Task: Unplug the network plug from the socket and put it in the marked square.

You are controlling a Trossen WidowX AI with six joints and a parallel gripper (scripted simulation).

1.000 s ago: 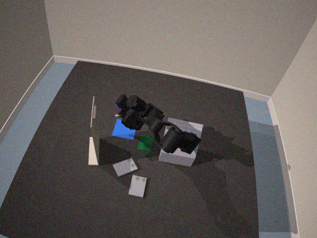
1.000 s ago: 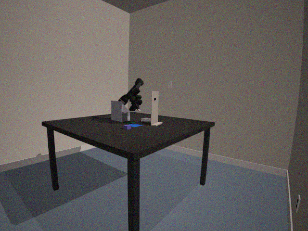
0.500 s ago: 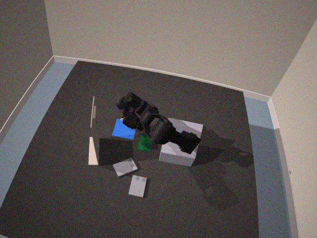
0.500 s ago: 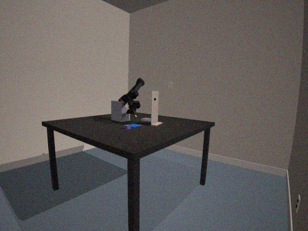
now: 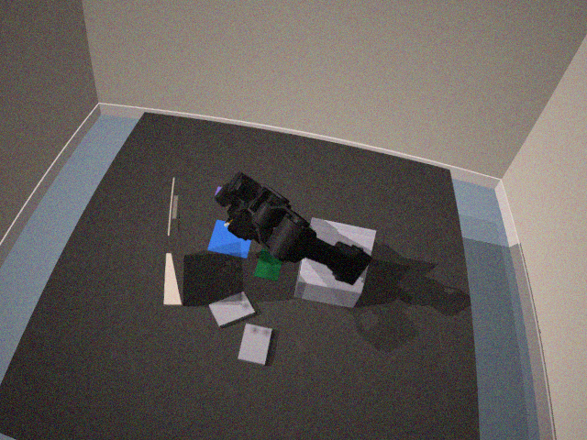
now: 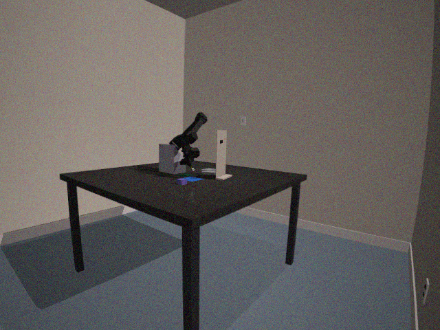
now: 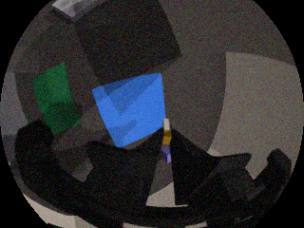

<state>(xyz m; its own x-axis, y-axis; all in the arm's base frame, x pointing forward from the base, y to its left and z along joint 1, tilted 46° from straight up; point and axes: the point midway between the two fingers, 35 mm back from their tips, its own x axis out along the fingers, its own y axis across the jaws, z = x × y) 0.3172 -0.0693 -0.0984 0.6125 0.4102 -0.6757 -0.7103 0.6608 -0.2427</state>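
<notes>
Now: the blue marked square 7 cm below my gripper tip and 1 cm behind it. The rest, counted from my gripper tip: flat green square 13 cm behind, 8 cm to the left, 7 cm below; purple cube 15 cm to the right, 6 cm below, 4 cm ahead; network plug right at my gripper tip.
</notes>
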